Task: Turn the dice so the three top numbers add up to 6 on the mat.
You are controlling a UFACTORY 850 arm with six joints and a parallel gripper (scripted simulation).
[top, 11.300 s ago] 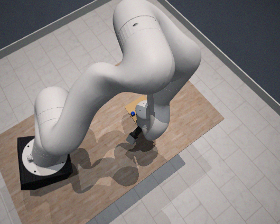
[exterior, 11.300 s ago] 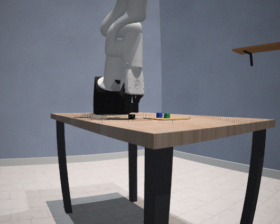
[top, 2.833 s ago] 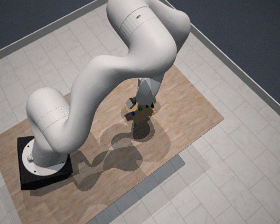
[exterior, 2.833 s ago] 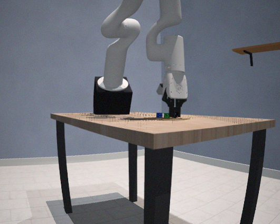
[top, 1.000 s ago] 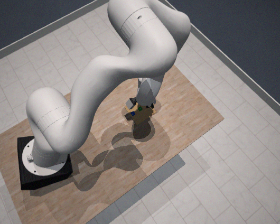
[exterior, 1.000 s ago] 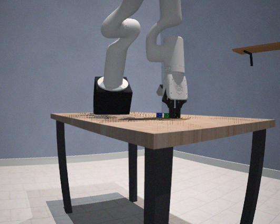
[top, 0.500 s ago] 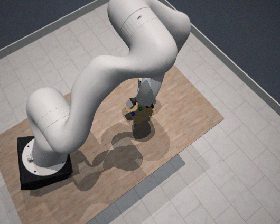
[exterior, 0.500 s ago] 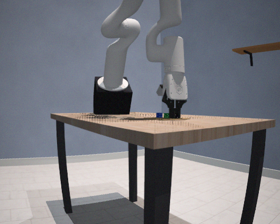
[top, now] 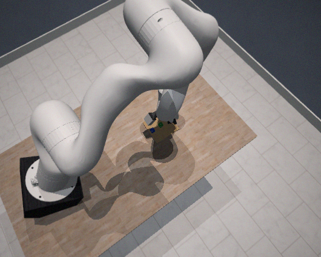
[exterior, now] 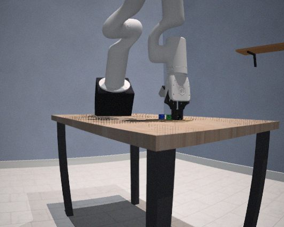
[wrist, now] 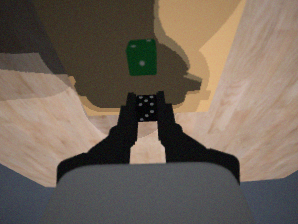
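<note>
Right now my hand is 1 cm above the black die. From my hand the other things lie so: blue die (10 cm behind, 1 cm to the right, 1 cm below); then tan mat (5 cm behind, 1 cm to the right, 2 cm below); then green die (5 cm behind, 1 cm to the right, 1 cm below).
</note>
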